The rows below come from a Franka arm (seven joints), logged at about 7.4 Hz.
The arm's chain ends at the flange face. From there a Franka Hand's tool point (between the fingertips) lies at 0.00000 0.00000 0.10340 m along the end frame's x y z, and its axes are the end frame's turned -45 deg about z.
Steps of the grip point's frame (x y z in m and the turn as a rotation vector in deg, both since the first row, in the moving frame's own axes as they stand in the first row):
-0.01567 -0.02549 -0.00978 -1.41 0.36 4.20
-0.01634 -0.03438 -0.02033 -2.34 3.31 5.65
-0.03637 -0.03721 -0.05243 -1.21 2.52 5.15
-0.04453 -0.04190 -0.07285 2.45 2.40 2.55
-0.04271 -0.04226 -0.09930 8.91 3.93 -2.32
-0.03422 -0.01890 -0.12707 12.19 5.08 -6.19
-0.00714 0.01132 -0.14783 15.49 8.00 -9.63
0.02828 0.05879 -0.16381 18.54 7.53 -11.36
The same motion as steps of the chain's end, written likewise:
-0.03131 -0.00837 -0.00975 -0.74 1.25 4.20
-0.04312 -0.01188 -0.02007 0.69 4.00 5.65
-0.05686 0.00086 -0.05231 0.93 2.64 5.15
-0.06119 0.00804 -0.07266 3.43 -0.04 2.55
-0.05343 0.01649 -0.09781 9.08 -3.52 -2.32
-0.02740 0.03215 -0.12434 12.21 -5.03 -6.19
0.01482 0.04163 -0.14309 16.61 -5.30 -9.63
0.07850 0.05258 -0.15759 18.43 -7.79 -11.36

